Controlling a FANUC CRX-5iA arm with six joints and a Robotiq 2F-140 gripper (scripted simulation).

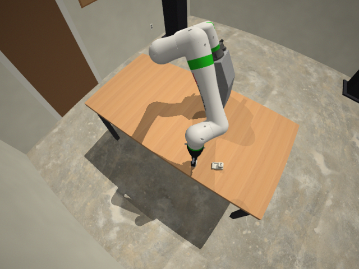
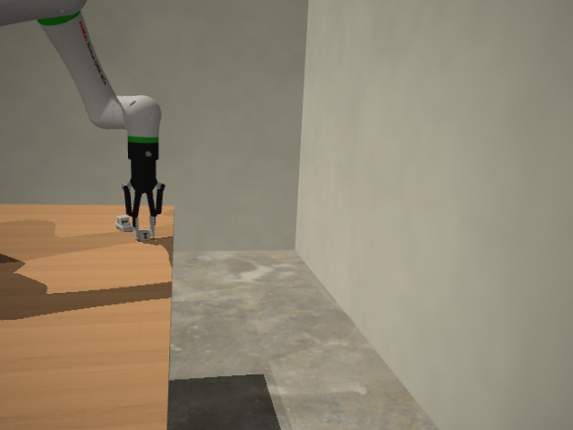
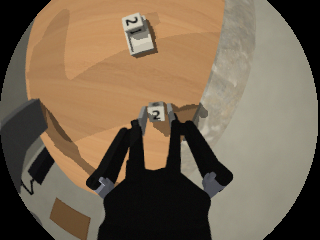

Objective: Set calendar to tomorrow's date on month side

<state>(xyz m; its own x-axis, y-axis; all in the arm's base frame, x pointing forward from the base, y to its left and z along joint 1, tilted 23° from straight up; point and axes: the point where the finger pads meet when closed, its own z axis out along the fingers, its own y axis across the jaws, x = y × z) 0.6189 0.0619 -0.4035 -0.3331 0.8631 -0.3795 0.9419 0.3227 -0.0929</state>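
The white date cube is 30 mm below my hand. Round my hand: calendar tray (150 mm to the left, 70 mm behind, 30 mm below).
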